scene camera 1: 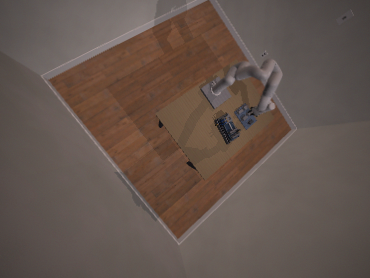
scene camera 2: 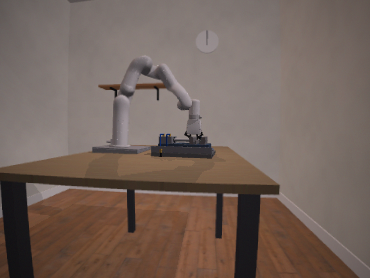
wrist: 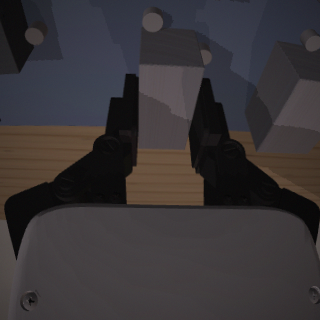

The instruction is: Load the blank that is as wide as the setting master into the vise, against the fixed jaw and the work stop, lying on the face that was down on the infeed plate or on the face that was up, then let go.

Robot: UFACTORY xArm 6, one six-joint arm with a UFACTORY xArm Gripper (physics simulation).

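Pixels of known places: gripper, fingertip midpoint: (scene camera 1: 249, 113) (wrist: 164, 95); arm's base, link origin: (scene camera 1: 215, 90) (scene camera 2: 120, 146).
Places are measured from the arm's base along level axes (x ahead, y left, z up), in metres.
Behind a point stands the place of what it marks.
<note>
A light grey rectangular blank (wrist: 167, 110) @(x 0.443, y 0.188, z 0.017 m) stands on the blue infeed plate (wrist: 82, 100) @(x 0.496, y 0.216, z -0.019 m) with its near end over the plate's edge. My gripper (wrist: 164, 95) @(x 0.443, y 0.191, z 0.003 m) (scene camera 2: 194, 136) (scene camera 1: 254, 112) @(x 0.443, y 0.191, z 0.003 m) is shut on this blank, one black finger along each side. Its underside is hidden. A second grey blank (wrist: 295, 107) @(x 0.374, y 0.179, z 0.017 m) stands to the right, outside the fingers. A darker block (wrist: 7, 45) @(x 0.521, y 0.158, z 0.006 m) shows at the upper left of the wrist view. The vise (scene camera 1: 227, 129) @(x 0.416, y -0.175, z 0.033 m) (scene camera 2: 175, 151) @(x 0.381, y -0.232, z 0.000 m) stands on the table beside the infeed plate; its jaws, work stop and setting master are too small to tell apart.
Round light pegs (wrist: 152, 20) @(x 0.453, y 0.154, z -0.010 m) (wrist: 36, 33) @(x 0.512, y 0.161, z -0.010 m) (wrist: 311, 40) @(x 0.365, y 0.153, z -0.011 m) stick up from the infeed plate near the blocks. The arm's base stands on a grey plate (scene camera 1: 211, 101) @(x 0.072, y -0.120, z -0.001 m) (scene camera 2: 107, 149) @(x -0.015, y -0.135, z -0.007 m) on the wooden table (scene camera 1: 175, 120) @(x 0.009, y -0.564, z -0.027 m) (scene camera 2: 140, 172) @(x 0.327, y -0.596, z -0.027 m). A wall shelf (scene camera 2: 135, 86) is behind the arm.
</note>
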